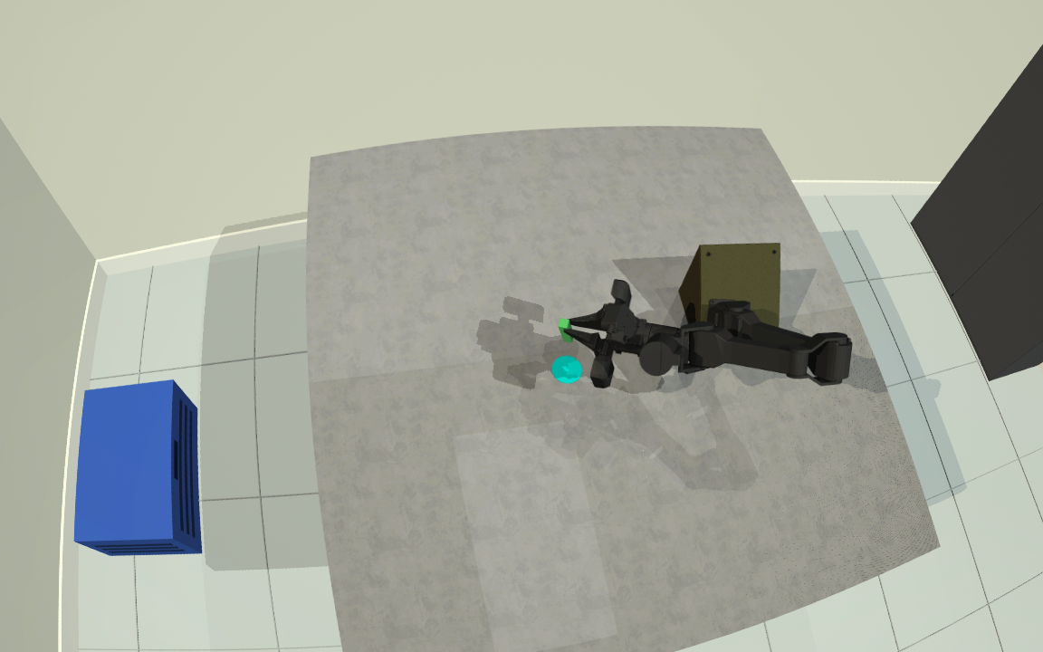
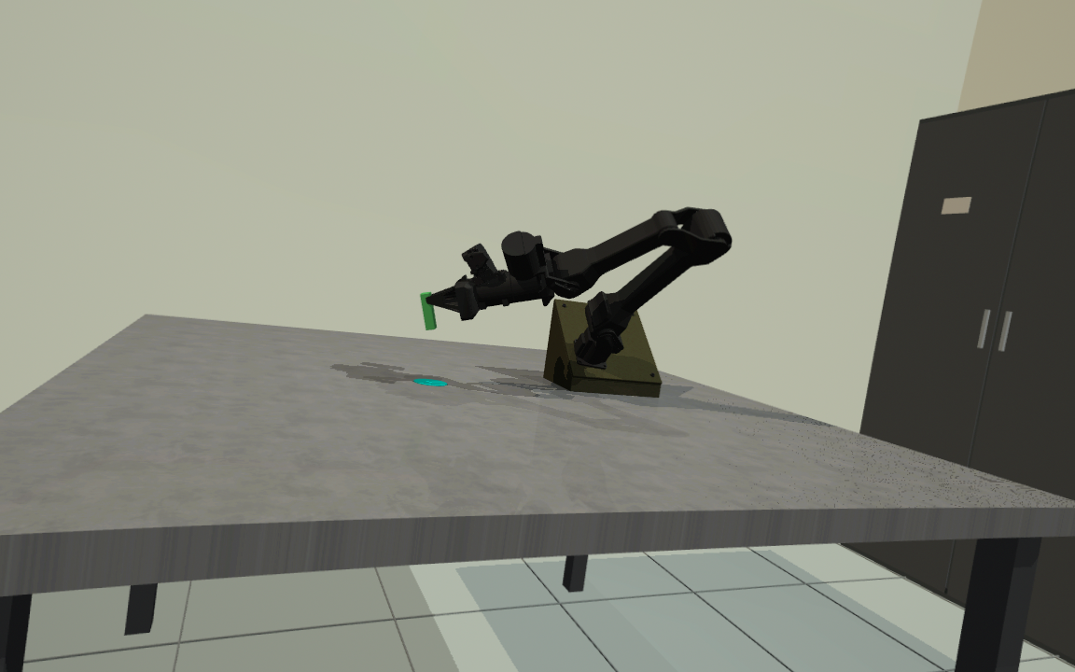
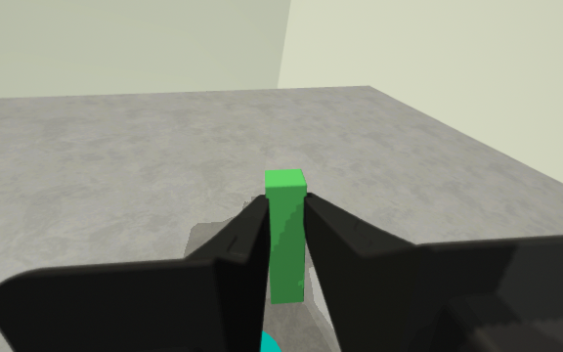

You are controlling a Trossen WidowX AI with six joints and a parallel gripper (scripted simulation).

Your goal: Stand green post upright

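My gripper tip is now 15 cm above the cyan circle, 2 cm past it and 1 cm to the right of it. Also, from my gripper tip: green post: 2 cm below.
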